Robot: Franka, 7 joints.
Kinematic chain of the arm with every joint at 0, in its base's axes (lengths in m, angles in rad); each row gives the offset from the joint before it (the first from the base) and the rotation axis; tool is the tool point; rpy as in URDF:
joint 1: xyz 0 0 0.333 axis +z
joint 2: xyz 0 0 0 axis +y
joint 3: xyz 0 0 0.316 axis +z
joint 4: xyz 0.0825 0 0 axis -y
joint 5: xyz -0.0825 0 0.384 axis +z
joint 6: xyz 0 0 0 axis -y
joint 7: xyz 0.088 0 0 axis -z
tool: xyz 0 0 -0.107 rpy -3.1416 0 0
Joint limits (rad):
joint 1: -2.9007..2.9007
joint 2: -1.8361..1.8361
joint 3: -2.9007..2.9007
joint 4: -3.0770..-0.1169
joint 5: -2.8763..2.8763
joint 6: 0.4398..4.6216
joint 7: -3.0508..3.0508
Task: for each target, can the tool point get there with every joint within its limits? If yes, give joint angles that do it. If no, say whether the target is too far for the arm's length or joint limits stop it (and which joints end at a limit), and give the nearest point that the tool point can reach.
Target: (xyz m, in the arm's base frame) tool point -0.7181 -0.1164 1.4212
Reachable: no: too far | nearest point -0.4706 -0.0763 1.0462 | short by 0.451 m
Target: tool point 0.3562 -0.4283 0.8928
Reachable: yes | joints -1.6785 0.4569 1.3794 -0.7278 -0.2466 1.7105 -1.2904
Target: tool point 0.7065 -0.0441 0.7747
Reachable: yes | joints -0.3319 0.5410 0.4200 -0.7896 -2.0673 2.6720 0.8195
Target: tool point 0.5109 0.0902 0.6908
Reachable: yes | joints -1.2227 -0.0891 1.3098 -1.4013 0.1194 1.3108 0.3519
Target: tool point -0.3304 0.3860 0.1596
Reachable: yes | joints 0.6128 -1.5303 1.9469 -2.3132 -2.3109 2.2283 -2.2172
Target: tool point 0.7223 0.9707 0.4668
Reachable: no: too far | nearest point 0.5090 0.6841 0.4273 | short by 0.359 m
